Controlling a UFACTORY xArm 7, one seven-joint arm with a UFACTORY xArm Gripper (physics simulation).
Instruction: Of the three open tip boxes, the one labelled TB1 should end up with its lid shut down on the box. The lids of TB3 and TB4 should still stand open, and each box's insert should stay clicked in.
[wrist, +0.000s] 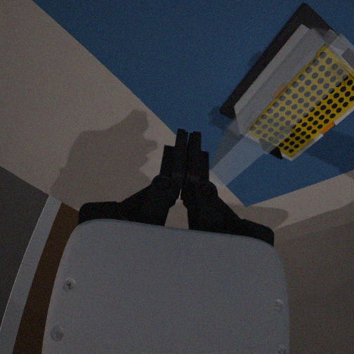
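One tip box (308, 148) is at the upper right of the wrist view, cut off by the right edge. Its yellow insert (320, 112) with rows of round holes sits in it, between orange clips. A translucent lid (236, 156) leans over the insert's left part, tilted and not flat on the box; its clear end reaches down-left toward my fingertips. No label can be read, so which box this is cannot be told. My gripper (185, 144) is shut and empty, left of the lid, with a small gap showing in the view. The other two boxes do not show.
A dark holder (265, 68) lies under the box on the blue mat (150, 55). A beige table surface (60, 75) borders the mat on the left and below. A pale strip (31, 265) and a brown surface (42, 285) show at the lower left. Gripper shadows fall on the table.
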